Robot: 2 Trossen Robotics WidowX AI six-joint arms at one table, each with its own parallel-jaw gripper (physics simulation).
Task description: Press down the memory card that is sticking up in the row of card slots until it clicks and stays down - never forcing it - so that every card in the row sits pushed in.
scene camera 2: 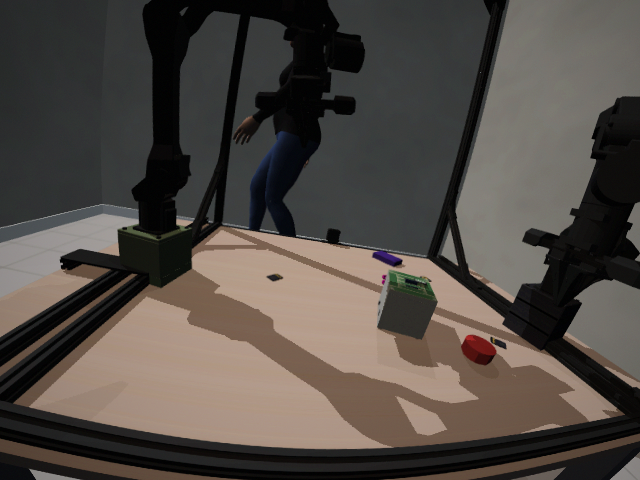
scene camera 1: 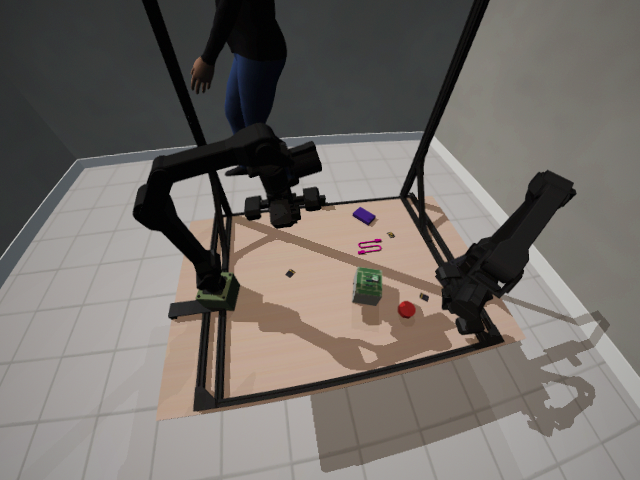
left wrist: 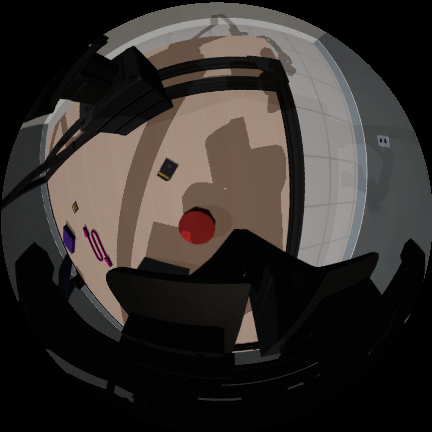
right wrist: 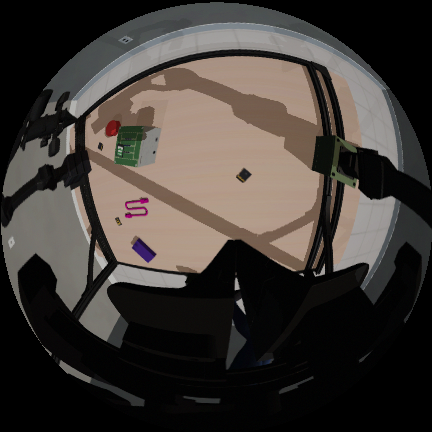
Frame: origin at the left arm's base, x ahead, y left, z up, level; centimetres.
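Where they show: left gripper, fingertip midpoint: (scene camera 2: 557,306) (scene camera 1: 443,308) (left wrist: 239,235) (right wrist: 76,119); right gripper, fingertip midpoint: (scene camera 2: 303,148) (right wrist: 233,245); left arm's base, link origin: (scene camera 2: 551,293) (scene camera 1: 468,267) (left wrist: 102,81) (right wrist: 64,171); right arm's base, link origin: (scene camera 2: 156,228) (scene camera 1: 214,285) (right wrist: 347,162).
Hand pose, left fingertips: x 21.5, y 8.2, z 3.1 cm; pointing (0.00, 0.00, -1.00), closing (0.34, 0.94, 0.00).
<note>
Things, the pixels of their top centre, and the offset from my left fingertips.
- mid-table, top centre: (scene camera 2: 275,276) (right wrist: 243,175) (scene camera 1: 290,273) dx +36.0, dy -36.8, dz -14.4 cm
- purple block, top centre: (scene camera 2: 388,256) (left wrist: 66,240) (right wrist: 142,251) (scene camera 1: 364,214) dx -5.7, dy -52.0, dz -12.8 cm
- magenta cable, top centre: (left wrist: 95,247) (right wrist: 134,208) (scene camera 1: 370,245) dx +0.7, dy -36.0, dz -13.7 cm
- small chip, top centre: (scene camera 1: 391,234) dx -11.8, dy -37.9, dz -14.4 cm
The row of card slots is a green circuit board on a grey block (scene camera 1: 368,285) (scene camera 2: 408,307) (right wrist: 135,146), standing right of the table's middle. The cards on it are too small for me to tell which one stands up. My right gripper (scene camera 1: 285,220) (right wrist: 233,245) is shut and empty. It hangs high over the table's far left edge, well away from the block. My left gripper (scene camera 1: 467,327) (left wrist: 239,235) is shut and empty. It sits low at the right edge, just beyond a red disc (scene camera 1: 407,309) (scene camera 2: 478,349) (left wrist: 196,226) that lies beside the block.
Loose memory cards lie at mid-table (scene camera 1: 290,272) (scene camera 2: 274,277) (right wrist: 243,174) and by the red disc (scene camera 1: 424,296) (left wrist: 167,169). A purple block (scene camera 1: 364,215) (scene camera 2: 387,258), a magenta cable (scene camera 1: 370,246) (right wrist: 136,207) and a small chip (scene camera 1: 390,234) lie at the back. A person (scene camera 1: 247,71) stands behind the black frame (scene camera 1: 447,90).
</note>
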